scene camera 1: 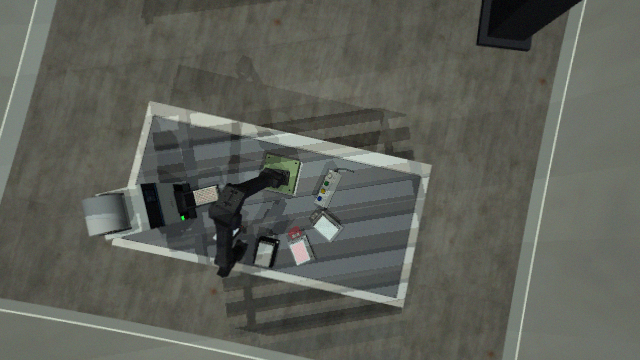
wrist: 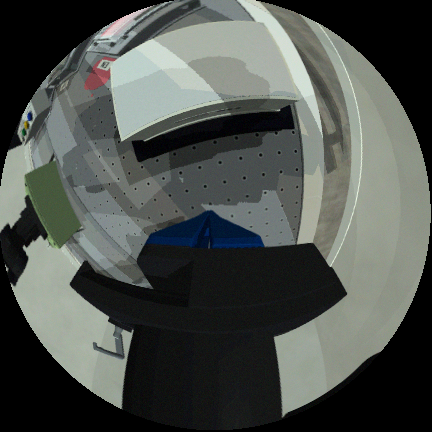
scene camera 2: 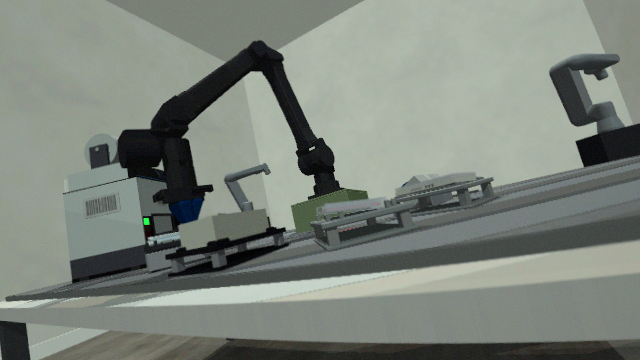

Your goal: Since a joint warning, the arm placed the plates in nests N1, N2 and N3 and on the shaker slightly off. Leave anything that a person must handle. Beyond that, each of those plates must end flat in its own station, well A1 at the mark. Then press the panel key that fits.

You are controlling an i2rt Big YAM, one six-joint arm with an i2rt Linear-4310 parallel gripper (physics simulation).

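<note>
My gripper (scene camera 2: 187,220) (wrist: 209,216) is shut and empty. Its blue fingertips are low, just behind the beige plate in scene camera 2. The beige plate (scene camera 1: 265,253) (scene camera 2: 241,226) (wrist: 200,65) sits on a black nest (scene camera 1: 276,245) (wrist: 215,138). A pink-topped plate (scene camera 1: 300,251) (scene camera 2: 352,205) (wrist: 122,24) lies on a grey nest (scene camera 2: 330,237) beside a red patch (scene camera 1: 295,232) (wrist: 95,77) with a label. A white plate (scene camera 1: 327,226) lies on another grey nest. A light plate (scene camera 1: 219,235) is mostly hidden under my arm. Exact seating and A1 corners are unreadable.
A button panel (scene camera 1: 327,189) (wrist: 25,125) has blue, yellow and green keys. A machine (scene camera 1: 170,202) (scene camera 2: 105,225) with a green light has a plate with wells (scene camera 1: 206,195) at its front. My arm stands on a green base (scene camera 1: 292,186) (scene camera 2: 305,212) (wrist: 52,202).
</note>
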